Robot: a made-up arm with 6 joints. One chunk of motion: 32 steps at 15 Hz.
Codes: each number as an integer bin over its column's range. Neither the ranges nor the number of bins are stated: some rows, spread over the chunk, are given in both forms.
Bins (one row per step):
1: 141 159 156 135 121 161
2: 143 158 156 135 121 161
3: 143 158 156 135 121 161
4: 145 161 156 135 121 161
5: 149 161 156 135 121 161
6: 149 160 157 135 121 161
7: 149 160 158 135 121 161
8: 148 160 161 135 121 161
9: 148 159 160 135 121 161
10: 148 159 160 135 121 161
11: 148 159 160 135 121 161
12: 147 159 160 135 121 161
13: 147 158 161 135 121 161
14: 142 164 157 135 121 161
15: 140 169 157 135 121 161
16: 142 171 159 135 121 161
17: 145 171 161 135 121 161
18: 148 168 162 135 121 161
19: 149 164 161 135 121 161
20: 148 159 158 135 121 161
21: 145 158 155 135 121 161
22: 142 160 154 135 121 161
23: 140 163 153 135 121 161
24: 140 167 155 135 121 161
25: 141 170 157 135 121 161
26: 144 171 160 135 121 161
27: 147 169 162 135 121 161
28: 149 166 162 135 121 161
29: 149 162 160 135 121 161
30: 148 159 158 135 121 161
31: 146 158 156 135 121 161
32: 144 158 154 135 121 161
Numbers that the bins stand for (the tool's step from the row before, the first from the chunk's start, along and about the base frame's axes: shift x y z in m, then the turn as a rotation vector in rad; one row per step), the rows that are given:
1: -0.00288 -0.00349 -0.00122 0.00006 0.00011 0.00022
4: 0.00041 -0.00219 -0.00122 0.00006 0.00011 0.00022
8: 0.00288 -0.00284 0.00207 0.00006 0.00011 0.00022
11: 0.00288 -0.00349 0.00141 0.00006 0.00011 0.00022
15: -0.00371 0.00302 -0.00056 0.00006 0.00011 0.00022
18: 0.00288 0.00236 0.00273 0.00006 0.00011 0.00022
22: -0.00206 -0.00284 -0.00254 0.00006 0.00011 0.00022
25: -0.00288 0.00367 -0.00056 0.00006 0.00011 0.00022
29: 0.00371 -0.00154 0.00141 0.00006 0.00011 0.00022
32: -0.00041 -0.00415 -0.00254 0.00006 0.00011 0.00022
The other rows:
2: -0.00124 -0.00415 -0.00122 0.00006 0.00011 0.00022
3: -0.00124 -0.00415 -0.00122 0.00006 0.00011 0.00022
5: 0.00371 -0.00219 -0.00122 0.00006 0.00011 0.00022
6: 0.00371 -0.00284 -0.00056 0.00006 0.00011 0.00022
7: 0.00371 -0.00284 0.00009 0.00006 0.00011 0.00022
9: 0.00288 -0.00349 0.00141 0.00006 0.00011 0.00022
10: 0.00288 -0.00349 0.00141 0.00006 0.00011 0.00022
12: 0.00206 -0.00349 0.00141 0.00006 0.00011 0.00022
13: 0.00206 -0.00415 0.00207 0.00006 0.00011 0.00022
14: -0.00206 -0.00024 -0.00056 0.00006 0.00011 0.00022
16: -0.00206 0.00432 0.00075 0.00006 0.00011 0.00022
17: 0.00041 0.00432 0.00207 0.00006 0.00011 0.00022
19: 0.00371 -0.00024 0.00207 0.00006 0.00011 0.00022
20: 0.00288 -0.00349 0.00009 0.00006 0.00011 0.00022
21: 0.00041 -0.00415 -0.00188 0.00006 0.00011 0.00022
23: -0.00371 -0.00089 -0.00320 0.00006 0.00011 0.00022
24: -0.00371 0.00171 -0.00188 0.00006 0.00011 0.00022
26: -0.00041 0.00432 0.00141 0.00006 0.00011 0.00022
27: 0.00206 0.00302 0.00273 0.00006 0.00011 0.00022
28: 0.00371 0.00106 0.00273 0.00006 0.00011 0.00022
30: 0.00288 -0.00349 0.00009 0.00006 0.00011 0.00022
31: 0.00124 -0.00415 -0.00122 0.00006 0.00011 0.00022

